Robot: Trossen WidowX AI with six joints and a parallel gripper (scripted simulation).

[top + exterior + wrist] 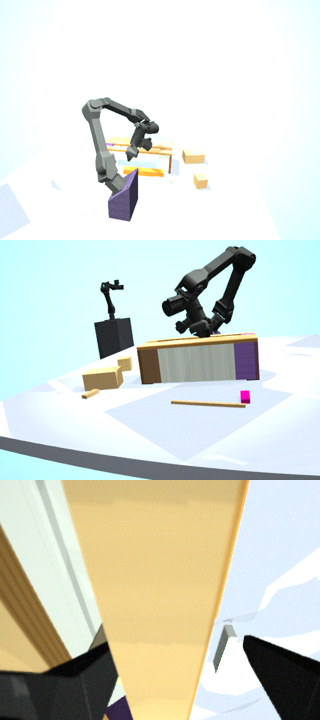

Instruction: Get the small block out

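Now: the box 4 cm ahead of my gripper tip, 3 cm to the right of it and 3 cm below it. From my gripper tip the other things lie so: orange bar (2 cm behind, 8 cm to the right, 7 cm below); then tan block (5 cm ahead, 3 cm to the left); then thin wooden stick (33 cm ahead, 5 cm to the left, 8 cm below).
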